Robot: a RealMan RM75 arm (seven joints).
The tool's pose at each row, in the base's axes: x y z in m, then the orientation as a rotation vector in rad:
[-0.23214 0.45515 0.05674 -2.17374 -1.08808 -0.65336]
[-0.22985 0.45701 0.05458 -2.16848 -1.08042 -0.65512]
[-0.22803 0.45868 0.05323 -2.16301 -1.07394 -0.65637]
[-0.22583 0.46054 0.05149 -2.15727 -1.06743 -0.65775]
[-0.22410 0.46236 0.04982 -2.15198 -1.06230 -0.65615]
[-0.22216 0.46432 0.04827 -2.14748 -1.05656 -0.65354]
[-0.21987 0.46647 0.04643 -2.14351 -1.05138 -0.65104]
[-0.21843 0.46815 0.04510 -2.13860 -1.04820 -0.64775]
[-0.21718 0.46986 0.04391 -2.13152 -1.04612 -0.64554]
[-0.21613 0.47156 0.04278 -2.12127 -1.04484 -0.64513]
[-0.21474 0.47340 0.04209 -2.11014 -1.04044 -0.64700]
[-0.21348 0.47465 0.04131 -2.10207 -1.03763 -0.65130]
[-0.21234 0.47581 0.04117 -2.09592 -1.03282 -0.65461]
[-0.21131 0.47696 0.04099 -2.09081 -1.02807 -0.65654]
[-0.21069 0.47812 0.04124 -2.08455 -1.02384 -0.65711]
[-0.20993 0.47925 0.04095 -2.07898 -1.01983 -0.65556]
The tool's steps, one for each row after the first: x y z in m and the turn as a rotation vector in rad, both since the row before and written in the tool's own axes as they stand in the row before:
[0.00079 0.00167 0.00316 0.00414 0.00631 0.00419]
[0.00096 0.00113 0.00239 0.00443 0.00570 0.00348]
[0.00099 0.00148 0.00285 0.00457 0.00591 0.00343]
[0.00075 0.00110 0.00270 0.00551 0.00358 0.00339]
[0.00101 0.00118 0.00275 0.00540 0.00290 0.00424]
[0.00110 0.00149 0.00313 0.00487 0.00249 0.00389]
[0.00074 0.00085 0.00232 0.00584 0.00173 0.00258]
[0.00074 0.00064 0.00222 0.00699 0.00290 0.00118]
[0.00066 0.00048 0.00215 0.00865 0.00503 -0.00039]
[0.00120 0.00056 0.00201 0.00853 0.00791 0.00098]
[0.00077 0.00076 0.00161 0.00474 0.00719 -0.00050]
[0.00109 0.00048 0.00112 0.00379 0.00657 0.00149]
[0.00099 0.00041 0.00113 0.00358 0.00533 0.00204]
[0.00105 -0.00009 0.00082 0.00513 0.00492 0.00195]
[0.00074 0.00024 0.00115 0.00556 0.00337 0.00259]

